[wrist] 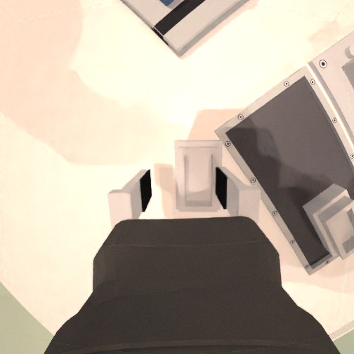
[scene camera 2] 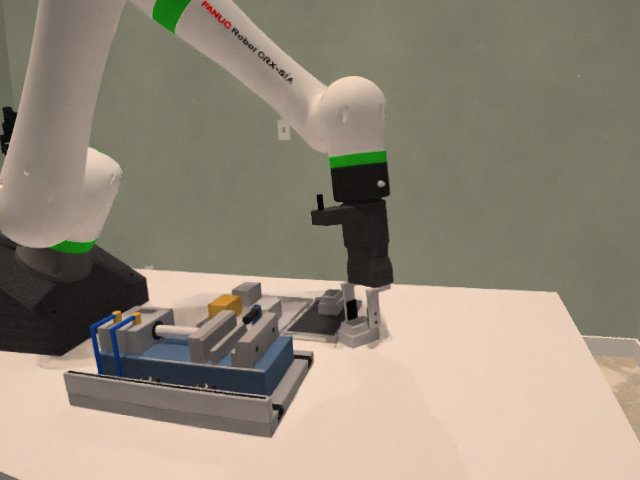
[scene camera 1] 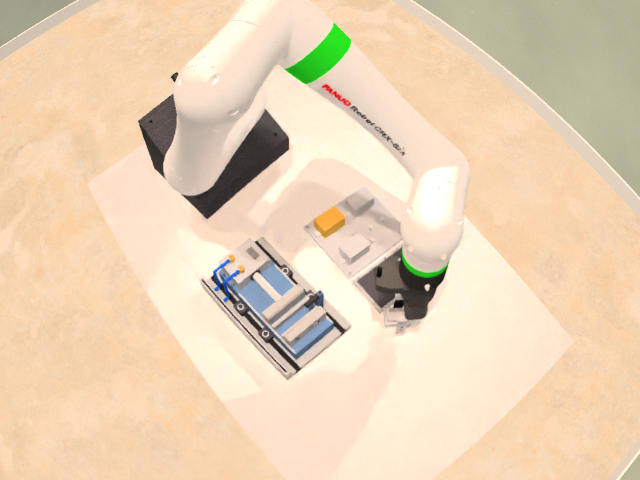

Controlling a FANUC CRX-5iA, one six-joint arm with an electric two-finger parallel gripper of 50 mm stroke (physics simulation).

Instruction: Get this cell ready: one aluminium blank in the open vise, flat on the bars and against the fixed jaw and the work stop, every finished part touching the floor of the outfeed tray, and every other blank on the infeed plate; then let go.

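Seen in the pictures: gripper, fingertip midpoint: [scene camera 2: 363,323] [scene camera 1: 399,318]; arm's base at its link origin: [scene camera 2: 54,260].
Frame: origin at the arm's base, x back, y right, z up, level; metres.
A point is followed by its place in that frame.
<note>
My gripper [scene camera 1: 399,316] {x -0.635, y 0.018, z -0.097 m} [scene camera 2: 362,319] {x -0.635, y 0.018, z -0.097 m} [wrist: 182,181] is open and low over a pocketed grey finished part [scene camera 2: 357,333] {x -0.627, y 0.033, z -0.110 m} [wrist: 198,175] on the table outside the tray. In the wrist view the part is off-centre, close to the right finger; contact is unclear. Another finished part [scene camera 2: 330,301] {x -0.559, y -0.090, z -0.100 m} [wrist: 331,215] is in the dark outfeed tray [scene camera 1: 371,290] {x -0.537, y 0.001, z -0.127 m} [scene camera 2: 314,326] {x -0.540, y -0.027, z -0.127 m} [wrist: 267,155]; the arm hides it in scene camera 1. The vise [scene camera 1: 277,277] {x -0.385, y 0.142, z -0.073 m} [scene camera 2: 279,360] {x -0.543, y 0.191, z -0.082 m} is open and empty between its jaws. Two grey blanks, one [scene camera 1: 360,203] {x -0.377, y -0.130, z -0.089 m} [scene camera 2: 246,293] {x -0.378, y -0.109, z -0.095 m} farther back, another [scene camera 1: 355,249] {x -0.452, y -0.033, z -0.089 m} nearer the vise, are on the infeed plate [scene camera 1: 334,252] {x -0.411, y -0.008, z -0.125 m}.
An orange block [scene camera 1: 329,221] {x -0.360, y -0.043, z -0.089 m} [scene camera 2: 225,305] {x -0.370, y -0.021, z -0.089 m} is also on the infeed plate. The tray adjoins that plate. The vise's work stop [scene camera 1: 316,298] {x -0.489, y 0.128, z -0.039 m} [scene camera 2: 253,313] {x -0.489, y 0.136, z -0.039 m} and blue hoses [scene camera 1: 225,286] {x -0.334, y 0.247, z -0.041 m} [scene camera 2: 113,351] {x -0.304, y 0.220, z -0.073 m} stick up. The vise base corner [wrist: 182,42] shows at the wrist view's top.
</note>
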